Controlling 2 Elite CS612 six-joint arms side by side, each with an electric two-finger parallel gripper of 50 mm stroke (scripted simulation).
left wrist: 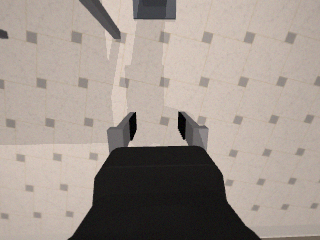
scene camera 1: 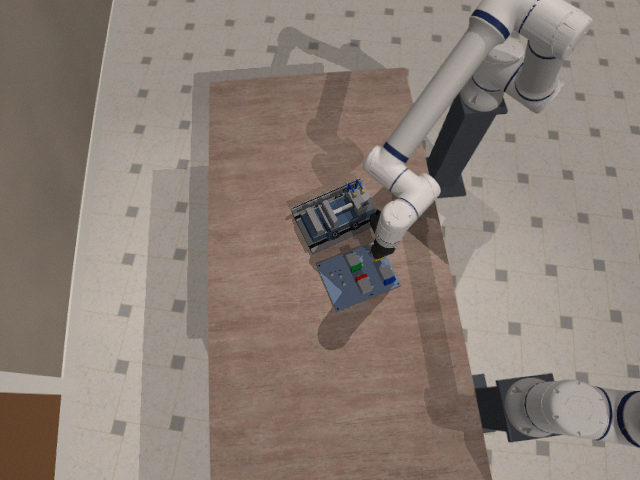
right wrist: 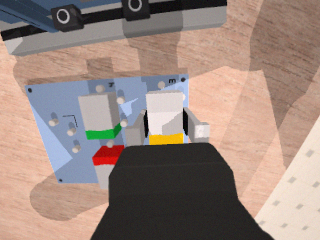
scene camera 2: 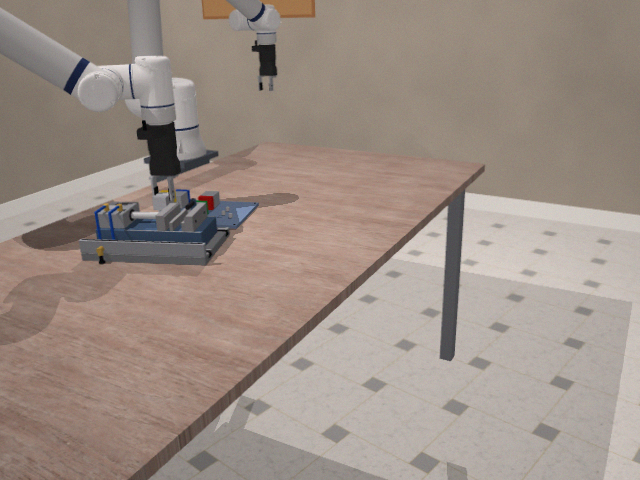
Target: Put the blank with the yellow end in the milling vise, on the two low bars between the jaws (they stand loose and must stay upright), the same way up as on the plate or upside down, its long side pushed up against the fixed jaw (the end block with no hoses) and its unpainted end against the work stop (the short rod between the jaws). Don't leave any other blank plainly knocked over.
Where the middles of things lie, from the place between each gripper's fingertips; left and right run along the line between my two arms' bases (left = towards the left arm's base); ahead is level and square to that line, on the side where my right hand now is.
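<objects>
The green-ended blank (right wrist: 100, 112) is 80 mm ahead of my right hand, 40 mm to the left of it and 40 mm below it. Counting from my right hand as well, the blue plate (scene camera 1: 342, 297) is 80 mm to the left, 70 mm ahead and 70 mm below, the red-ended blank (right wrist: 105, 158) is 120 mm to the left, 50 mm ahead and 40 mm below, and the yellow-ended blank (right wrist: 164, 108) is 20 mm below. Going by its middle, the yellow-ended blank is nearer to my right hand than to my left hand.
My left hand is 620 mm short of the red-ended blank, 1020 mm to the left of it and 150 mm above it. Also from my left hand, the yellow-ended blank is 1140 mm to the right, 580 mm ahead and 130 mm below, the green-ended blank is 1110 mm to the right, 660 mm ahead and 150 mm below, and the blue plate is 1060 mm to the right, 640 mm ahead and 170 mm below. By its middle, the red-ended blank is nearer to my right hand than to my left hand.
</objects>
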